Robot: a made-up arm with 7 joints.
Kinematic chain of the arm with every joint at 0, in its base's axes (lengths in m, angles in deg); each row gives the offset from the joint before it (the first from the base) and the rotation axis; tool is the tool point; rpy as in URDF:
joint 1: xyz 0 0 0.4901 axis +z
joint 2: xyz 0 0 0 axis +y
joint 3: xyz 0 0 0.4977 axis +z
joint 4: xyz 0.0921 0 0 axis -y
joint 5: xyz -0.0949 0 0.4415 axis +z
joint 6: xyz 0 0 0 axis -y
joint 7: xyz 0.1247 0 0 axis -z
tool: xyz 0 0 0 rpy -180 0 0
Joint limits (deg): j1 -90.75..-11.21 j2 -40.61..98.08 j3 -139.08..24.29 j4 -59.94..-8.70 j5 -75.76..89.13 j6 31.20..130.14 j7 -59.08..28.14
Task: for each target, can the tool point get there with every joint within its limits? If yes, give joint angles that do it. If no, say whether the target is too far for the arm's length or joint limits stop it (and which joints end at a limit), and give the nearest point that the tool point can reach.
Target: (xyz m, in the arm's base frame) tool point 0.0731 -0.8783 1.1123
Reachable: yes | joints -84.42 49.24 -9.20 -13.71 -8.05 103.75 -45.19
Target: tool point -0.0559 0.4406 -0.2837
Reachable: no: joint limits stop it (at a limit: joint 1, joint 2, joint 3, joint 4, joint 6) | nearest point 0.6970 0.0929 -0.0949 | short by 0.850 m
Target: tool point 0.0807 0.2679 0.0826
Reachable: no: joint limits stop it (at a limit: joint 1, joint 2, joint 3, joint 4, joint 6) | nearest point 0.6995 0.0995 -0.0915 | short by 0.664 m
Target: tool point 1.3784 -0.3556 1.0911
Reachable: no: too far | nearest point 0.9656 -0.2491 0.9111 | short by 0.463 m
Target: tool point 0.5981 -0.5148 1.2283
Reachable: yes | joints -35.62 40.47 -28.52 -17.71 7.76 106.98 -42.32
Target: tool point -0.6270 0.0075 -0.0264
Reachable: no: joint limits stop it (at a limit: joint 1, joint 2, joint 4, joint 6) | nearest point -0.4244 -0.6806 0.0506 | short by 0.721 m
